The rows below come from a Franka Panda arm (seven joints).
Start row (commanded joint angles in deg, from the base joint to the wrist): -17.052 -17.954 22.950 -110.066 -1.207 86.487 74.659
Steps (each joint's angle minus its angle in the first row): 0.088 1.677 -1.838 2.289 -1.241 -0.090 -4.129; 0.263 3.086 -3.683 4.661 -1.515 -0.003 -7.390; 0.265 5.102 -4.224 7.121 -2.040 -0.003 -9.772; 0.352 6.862 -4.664 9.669 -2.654 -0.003 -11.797; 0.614 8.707 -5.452 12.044 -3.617 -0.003 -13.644; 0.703 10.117 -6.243 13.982 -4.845 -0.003 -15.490; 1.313 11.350 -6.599 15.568 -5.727 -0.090 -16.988; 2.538 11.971 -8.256 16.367 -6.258 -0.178 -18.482; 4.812 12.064 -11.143 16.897 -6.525 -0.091 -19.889; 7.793 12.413 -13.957 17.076 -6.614 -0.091 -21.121; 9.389 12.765 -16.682 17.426 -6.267 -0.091 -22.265; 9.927 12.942 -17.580 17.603 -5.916 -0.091 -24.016; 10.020 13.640 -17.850 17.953 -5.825 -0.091 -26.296; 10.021 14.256 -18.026 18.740 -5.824 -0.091 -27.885; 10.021 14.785 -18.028 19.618 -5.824 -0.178 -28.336; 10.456 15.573 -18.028 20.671 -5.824 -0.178 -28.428; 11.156 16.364 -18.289 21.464 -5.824 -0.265 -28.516; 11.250 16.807 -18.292 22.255 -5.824 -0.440 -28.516; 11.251 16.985 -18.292 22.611 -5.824 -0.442 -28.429; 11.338 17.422 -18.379 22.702 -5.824 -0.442 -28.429; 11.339 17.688 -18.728 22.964 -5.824 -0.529 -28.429; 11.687 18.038 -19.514 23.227 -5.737 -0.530 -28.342; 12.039 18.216 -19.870 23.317 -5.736 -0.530 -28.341
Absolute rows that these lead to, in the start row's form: -16.964 -16.277 21.112 -107.777 -2.448 86.397 70.530; -16.789 -14.868 19.267 -105.405 -2.722 86.484 67.269; -16.787 -12.852 18.726 -102.945 -3.247 86.484 64.887; -16.700 -11.092 18.286 -100.397 -3.861 86.484 62.862; -16.438 -9.247 17.498 -98.022 -4.824 86.484 61.015; -16.349 -7.837 16.707 -96.084 -6.052 86.484 59.169; -15.739 -6.604 16.351 -94.498 -6.934 86.397 57.671; -14.514 -5.983 14.694 -93.699 -7.465 86.309 56.177; -12.240 -5.890 11.807 -93.169 -7.732 86.396 54.770; -9.259 -5.541 8.993 -92.990 -7.821 86.396 53.538; -7.663 -5.189 6.268 -92.640 -7.474 86.396 52.394; -7.125 -5.012 5.370 -92.463 -7.123 86.396 50.643; -7.032 -4.314 5.100 -92.113 -7.032 86.396 48.363; -7.031 -3.698 4.924 -91.326 -7.031 86.396 46.774; -7.031 -3.169 4.922 -90.448 -7.031 86.309 46.323; -6.596 -2.381 4.922 -89.395 -7.031 86.309 46.231; -5.896 -1.590 4.661 -88.602 -7.031 86.222 46.143; -5.802 -1.147 4.658 -87.811 -7.031 86.047 46.143; -5.801 -0.969 4.658 -87.455 -7.031 86.045 46.230; -5.714 -0.532 4.571 -87.364 -7.031 86.045 46.230; -5.713 -0.266 4.222 -87.102 -7.031 85.958 46.230; -5.365 0.084 3.436 -86.839 -6.944 85.957 46.317; -5.013 0.262 3.080 -86.749 -6.943 85.957 46.318
